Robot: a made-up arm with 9 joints. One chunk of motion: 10 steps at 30 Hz.
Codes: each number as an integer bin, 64 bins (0 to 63) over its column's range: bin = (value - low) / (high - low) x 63, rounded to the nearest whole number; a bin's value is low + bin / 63 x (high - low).
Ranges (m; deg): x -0.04..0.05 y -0.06..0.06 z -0.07..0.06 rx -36..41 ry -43..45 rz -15..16
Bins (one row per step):
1: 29 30 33 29 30 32
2: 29 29 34 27 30 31
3: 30 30 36 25 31 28
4: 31 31 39 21 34 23
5: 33 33 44 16 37 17
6: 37 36 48 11 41 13
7: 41 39 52 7 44 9
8: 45 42 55 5 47 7
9: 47 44 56 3 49 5
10: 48 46 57 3 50 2
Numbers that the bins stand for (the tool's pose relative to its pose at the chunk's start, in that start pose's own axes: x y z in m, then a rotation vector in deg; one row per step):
1: 0.0014 -0.0029 -0.0019 -0.56 -1.10 0.75
2: 0.0014 -0.0048 0.0002 -3.00 -1.10 0.25
3: 0.0029 -0.0029 0.0043 -5.44 0.30 -1.22
4: 0.0043 -0.0010 0.0105 -10.33 4.49 -3.68
5: 0.0071 0.0029 0.0208 -16.44 8.68 -6.63
6: 0.0129 0.0086 0.0290 -22.56 14.27 -8.60
7: 0.0186 0.0143 0.0373 -27.44 18.46 -10.57
8: 0.0243 0.0200 0.0435 -29.89 22.65 -11.56
9: 0.0271 0.0238 0.0456 -32.33 25.44 -12.54
10: 0.0286 0.0276 0.0476 -32.33 26.84 -14.02

